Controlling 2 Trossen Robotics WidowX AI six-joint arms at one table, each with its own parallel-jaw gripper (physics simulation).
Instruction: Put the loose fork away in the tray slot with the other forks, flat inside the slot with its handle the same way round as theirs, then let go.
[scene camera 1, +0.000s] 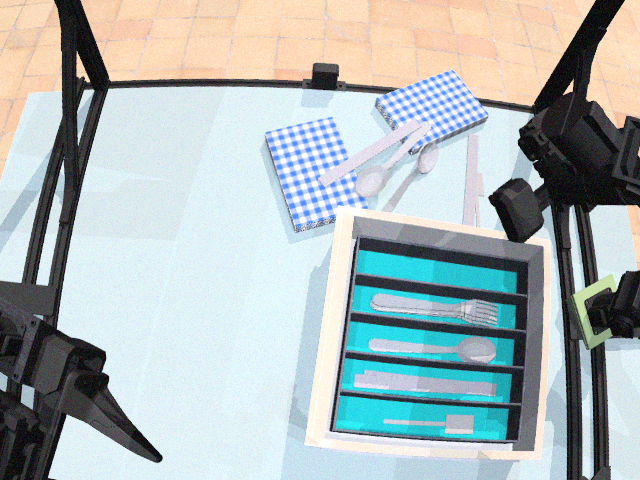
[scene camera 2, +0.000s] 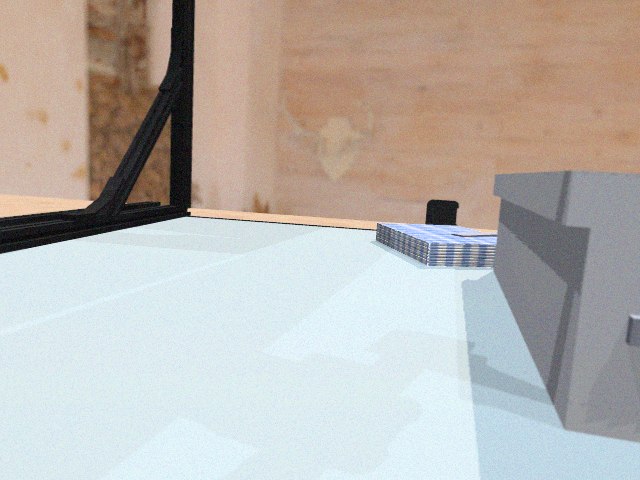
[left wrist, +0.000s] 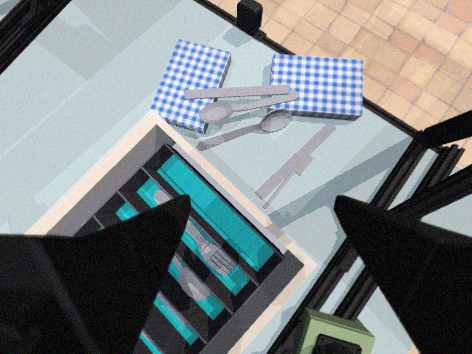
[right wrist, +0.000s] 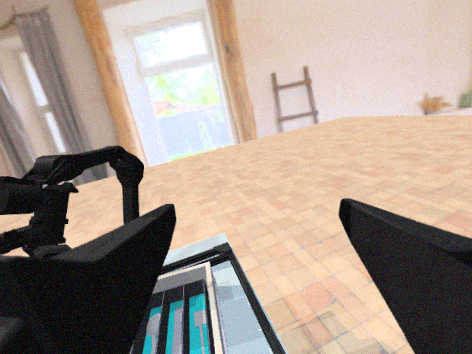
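Several forks (scene camera 1: 423, 305) (left wrist: 215, 255) lie stacked flat in the tray's second slot from the top in scene camera 1, handles left and tines right. No fork shows on the table, and I cannot tell the stacked forks apart. The tray, with black dividers (scene camera 1: 439, 285), sits in a cream-rimmed drawer box (scene camera 1: 336, 310) (left wrist: 100, 170) (right wrist: 215, 310). My left gripper (left wrist: 261, 201) is open and empty, above the box's upper right corner region in scene camera 1. My right gripper (right wrist: 257, 209) is open and empty, far left of the box; one finger shows in scene camera 1.
Two checked napkin stacks (scene camera 1: 315, 170) (scene camera 1: 434, 103) lie behind the box. A knife (scene camera 1: 369, 153) and a spoon (scene camera 1: 371, 180) rest across them; another spoon (scene camera 1: 428, 159) lies nearby. A knife (scene camera 1: 470, 180) overlaps a small flat tool. A green block (scene camera 1: 580, 320) stands beyond the box's right side.
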